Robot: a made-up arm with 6 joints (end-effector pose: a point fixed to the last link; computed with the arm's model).
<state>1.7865 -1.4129 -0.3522 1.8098 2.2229 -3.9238</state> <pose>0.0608 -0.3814 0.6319 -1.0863 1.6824 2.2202</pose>
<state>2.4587 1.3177 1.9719 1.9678 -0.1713 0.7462</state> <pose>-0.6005 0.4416 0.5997 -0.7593 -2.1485 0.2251</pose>
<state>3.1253 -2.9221 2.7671 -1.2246 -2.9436 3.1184</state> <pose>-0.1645 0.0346 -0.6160 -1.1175 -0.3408 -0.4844</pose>
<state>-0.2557 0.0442 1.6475 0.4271 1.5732 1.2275</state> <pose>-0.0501 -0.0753 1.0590 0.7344 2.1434 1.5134</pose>
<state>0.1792 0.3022 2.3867 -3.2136 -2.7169 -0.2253</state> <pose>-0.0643 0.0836 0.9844 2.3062 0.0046 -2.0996</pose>
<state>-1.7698 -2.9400 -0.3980 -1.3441 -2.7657 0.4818</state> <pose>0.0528 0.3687 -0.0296 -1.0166 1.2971 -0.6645</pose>
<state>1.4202 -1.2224 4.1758 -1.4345 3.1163 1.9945</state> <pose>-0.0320 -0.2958 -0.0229 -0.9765 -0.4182 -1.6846</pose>
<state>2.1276 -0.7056 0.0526 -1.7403 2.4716 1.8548</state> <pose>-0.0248 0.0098 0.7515 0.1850 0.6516 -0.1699</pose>
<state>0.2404 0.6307 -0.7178 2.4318 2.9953 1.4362</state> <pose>0.4129 0.1746 0.2054 0.7982 -1.6308 1.1619</pose>
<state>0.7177 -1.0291 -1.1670 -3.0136 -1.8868 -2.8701</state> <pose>-0.0955 0.0404 0.3607 0.3616 -1.7553 0.4032</pose>
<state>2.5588 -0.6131 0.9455 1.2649 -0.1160 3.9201</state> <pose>0.3281 -0.1824 0.9705 -2.0228 -0.6298 -1.9188</pose>
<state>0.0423 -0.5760 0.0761 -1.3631 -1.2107 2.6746</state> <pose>0.0934 -0.0154 0.7530 -1.5025 -1.0872 0.8030</pose>
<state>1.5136 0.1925 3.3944 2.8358 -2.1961 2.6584</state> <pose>-0.1062 -0.2868 0.6089 -0.4529 0.7451 1.0660</pose>
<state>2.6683 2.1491 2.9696 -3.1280 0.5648 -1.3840</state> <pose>-0.6559 0.2303 0.1772 -0.2838 -2.0847 1.6036</pose>
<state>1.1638 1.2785 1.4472 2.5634 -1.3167 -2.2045</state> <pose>0.2675 0.8195 0.4282 0.4029 -1.0154 0.0962</pose>
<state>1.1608 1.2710 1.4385 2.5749 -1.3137 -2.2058</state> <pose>0.2691 0.8182 0.4305 0.3949 -1.0243 0.0999</pose>
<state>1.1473 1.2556 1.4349 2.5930 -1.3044 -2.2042</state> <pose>0.2779 0.8117 0.4409 0.3835 -1.0446 0.0943</pose>
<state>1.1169 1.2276 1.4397 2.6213 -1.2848 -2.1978</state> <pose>0.2977 0.7962 0.4643 0.3651 -1.0827 0.0732</pose>
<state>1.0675 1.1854 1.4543 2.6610 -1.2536 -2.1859</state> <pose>0.3280 0.7686 0.5019 0.3361 -1.1410 0.0329</pose>
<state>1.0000 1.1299 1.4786 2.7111 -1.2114 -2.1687</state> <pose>0.3652 0.7269 0.5521 0.2923 -1.2177 -0.0285</pose>
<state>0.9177 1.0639 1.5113 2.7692 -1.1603 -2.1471</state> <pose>0.4029 0.6707 0.6112 0.2304 -1.3076 -0.1108</pose>
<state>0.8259 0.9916 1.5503 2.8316 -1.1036 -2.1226</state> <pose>0.4340 0.6027 0.6739 0.1503 -1.4025 -0.2112</pose>
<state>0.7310 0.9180 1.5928 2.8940 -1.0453 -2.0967</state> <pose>0.4532 0.5288 0.7348 0.0561 -1.4932 -0.3241</pose>
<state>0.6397 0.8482 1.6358 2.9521 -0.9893 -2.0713</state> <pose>0.4588 0.4565 0.7892 -0.0440 -1.5720 -0.4413</pose>
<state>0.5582 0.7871 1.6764 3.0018 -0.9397 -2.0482</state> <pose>0.4532 0.3927 0.8340 -0.1390 -1.6342 -0.5528</pose>
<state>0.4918 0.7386 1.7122 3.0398 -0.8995 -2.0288</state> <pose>0.4412 0.3424 0.8676 -0.2181 -1.6789 -0.6486</pose>
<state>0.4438 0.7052 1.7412 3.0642 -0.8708 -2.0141</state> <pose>0.4285 0.3075 0.8901 -0.2740 -1.7078 -0.7208</pose>
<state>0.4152 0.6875 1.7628 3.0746 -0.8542 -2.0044</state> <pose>0.4193 0.2873 0.9027 -0.3029 -1.7238 -0.7656</pose>
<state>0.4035 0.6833 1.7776 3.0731 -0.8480 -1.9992</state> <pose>0.4149 0.2791 0.9075 -0.3078 -1.7302 -0.7853</pose>
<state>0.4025 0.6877 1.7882 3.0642 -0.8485 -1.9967</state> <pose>0.4141 0.2782 0.9075 -0.2974 -1.7310 -0.7891</pose>
